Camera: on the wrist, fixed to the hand. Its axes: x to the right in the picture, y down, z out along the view.
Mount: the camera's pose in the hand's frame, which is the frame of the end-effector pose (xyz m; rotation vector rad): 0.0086 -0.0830 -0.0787 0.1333 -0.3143 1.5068
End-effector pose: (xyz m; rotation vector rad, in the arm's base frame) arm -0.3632 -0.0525 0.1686 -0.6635 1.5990 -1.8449
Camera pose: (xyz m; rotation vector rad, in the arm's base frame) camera -0.4348 0.0031 0.2389 0.3241 1.1138 -0.6328
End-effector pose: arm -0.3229 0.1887 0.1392 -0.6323 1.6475 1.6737
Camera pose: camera -0.2755 0.1080 0.0729 -1.1039 -1.8197 -2.0717
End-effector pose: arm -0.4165 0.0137 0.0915 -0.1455 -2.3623 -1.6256
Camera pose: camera -0.4312 -0.0903 0.0454 -1.7030 -1.5492 -0.6526
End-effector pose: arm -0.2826 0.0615 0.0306 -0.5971 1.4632 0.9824
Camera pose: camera -0.2572 -0.0454 -0.0022 0.9309 1.5489 1.9341
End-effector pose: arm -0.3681 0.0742 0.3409 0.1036 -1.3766 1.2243
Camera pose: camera -0.2602 0.0968 0.3725 0.8133 1.5881 -2.5498
